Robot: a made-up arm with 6 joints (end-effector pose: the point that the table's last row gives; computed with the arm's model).
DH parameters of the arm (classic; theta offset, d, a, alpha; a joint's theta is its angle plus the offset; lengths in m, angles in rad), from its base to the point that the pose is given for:
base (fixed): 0.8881 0 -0.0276 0
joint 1: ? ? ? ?
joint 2: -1.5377 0 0.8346 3.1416
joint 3: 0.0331 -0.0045 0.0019 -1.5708
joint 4: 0 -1.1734 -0.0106 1.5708
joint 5: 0 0.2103 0.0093 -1.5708
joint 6: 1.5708 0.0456 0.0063 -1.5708
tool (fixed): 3.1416 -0.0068 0 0
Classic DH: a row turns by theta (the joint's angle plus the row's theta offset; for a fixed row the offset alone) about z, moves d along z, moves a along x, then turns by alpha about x.
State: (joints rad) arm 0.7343 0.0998 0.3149 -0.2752 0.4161 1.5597
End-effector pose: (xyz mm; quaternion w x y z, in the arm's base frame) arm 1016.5 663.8 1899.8 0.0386 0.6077 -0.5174 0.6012
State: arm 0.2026 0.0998 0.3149 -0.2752 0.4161 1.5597
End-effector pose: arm 1221.2 45.0 1899.8 0.1952 0.4504 -0.6589 0.5700
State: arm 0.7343 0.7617 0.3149 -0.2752 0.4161 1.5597
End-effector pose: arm 1275.9 898.0 933.3 0.2936 0.7113 -0.3491 0.5347
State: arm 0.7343 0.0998 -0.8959 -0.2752 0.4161 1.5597
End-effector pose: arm 591.7 280.4 744.0 0.4820 0.7390 -0.1799 0.4350
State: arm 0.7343 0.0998 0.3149 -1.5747 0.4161 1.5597
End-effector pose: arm 891.5 841.5 1779.8 0.1086 -0.8057 0.5820 -0.0160
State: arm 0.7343 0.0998 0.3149 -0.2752 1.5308 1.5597
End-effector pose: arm 1043.2 698.9 1879.9 0.2888 -0.2423 0.7570 -0.5337
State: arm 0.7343 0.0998 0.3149 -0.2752 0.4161 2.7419
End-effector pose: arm 1024.1 658.5 1895.2 0.3204 0.1695 -0.4081 0.8379
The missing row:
joint 1: -0.8881 0.9081 -0.0051 -1.5708
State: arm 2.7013 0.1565 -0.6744 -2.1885 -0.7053 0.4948
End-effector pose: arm -776.8 227.9 760.4 0.6897 0.4407 0.3079 -0.4850
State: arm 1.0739 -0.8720 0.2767 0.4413 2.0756 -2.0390
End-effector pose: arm 87.6 -284.5 2565.2 0.3805 -0.3580 -0.8188 -0.2378
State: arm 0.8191 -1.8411 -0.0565 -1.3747 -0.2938 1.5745
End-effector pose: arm -577.9 -680.3 1858.6 0.6402 -0.5902 0.2172 -0.4411
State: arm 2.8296 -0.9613 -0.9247 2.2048 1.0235 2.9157
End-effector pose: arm -490.4 34.0 1654.2 0.6402 0.4903 0.5786 -0.1221
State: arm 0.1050 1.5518 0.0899 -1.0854 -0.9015 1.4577
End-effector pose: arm 780.7 -52.4 -262.9 0.4070 0.7075 -0.0702 -0.5734
